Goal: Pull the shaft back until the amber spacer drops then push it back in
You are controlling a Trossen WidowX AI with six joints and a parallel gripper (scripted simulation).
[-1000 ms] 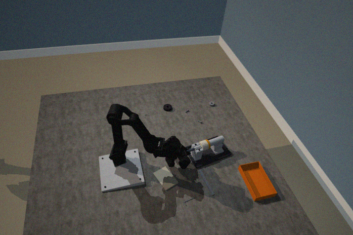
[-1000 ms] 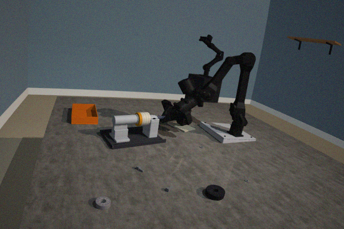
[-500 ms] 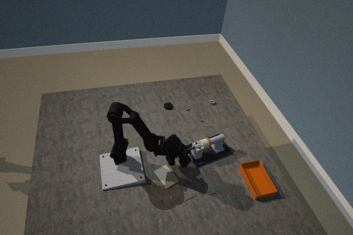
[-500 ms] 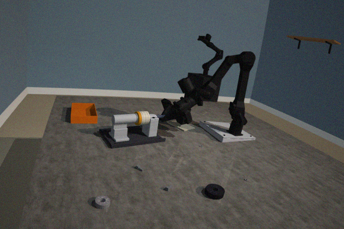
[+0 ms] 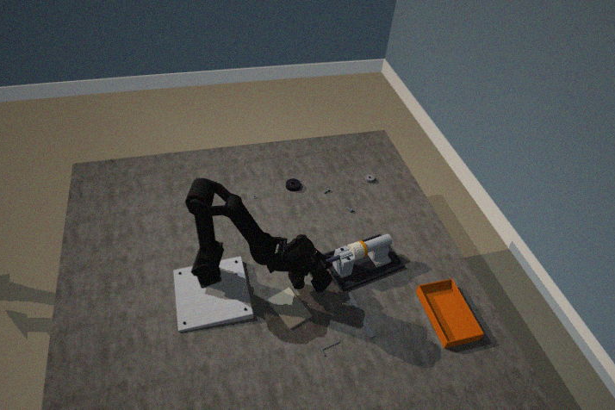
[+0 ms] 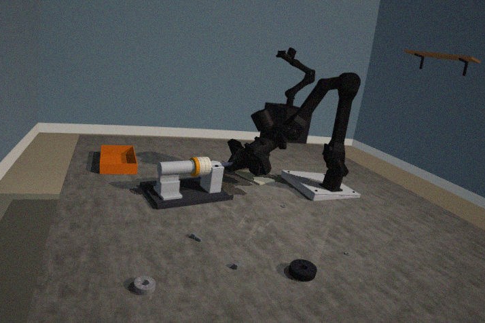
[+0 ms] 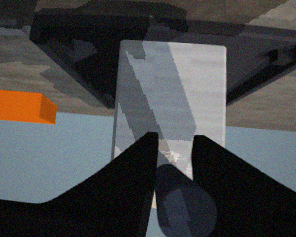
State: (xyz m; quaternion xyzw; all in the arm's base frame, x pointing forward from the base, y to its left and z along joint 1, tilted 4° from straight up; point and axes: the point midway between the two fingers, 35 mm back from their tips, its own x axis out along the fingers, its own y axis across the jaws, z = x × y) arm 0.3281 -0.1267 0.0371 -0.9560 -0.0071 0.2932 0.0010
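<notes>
The dark shaft is 6 cm ahead of my gripper tip and 2 cm above it. The rest, counted from my gripper tip: amber spacer (11 cm ahead, 2 cm above); pale card (16 cm behind, 6 cm to the right, 6 cm below); thin bar (2 cm ahead, 17 cm to the right, 6 cm below).
</notes>
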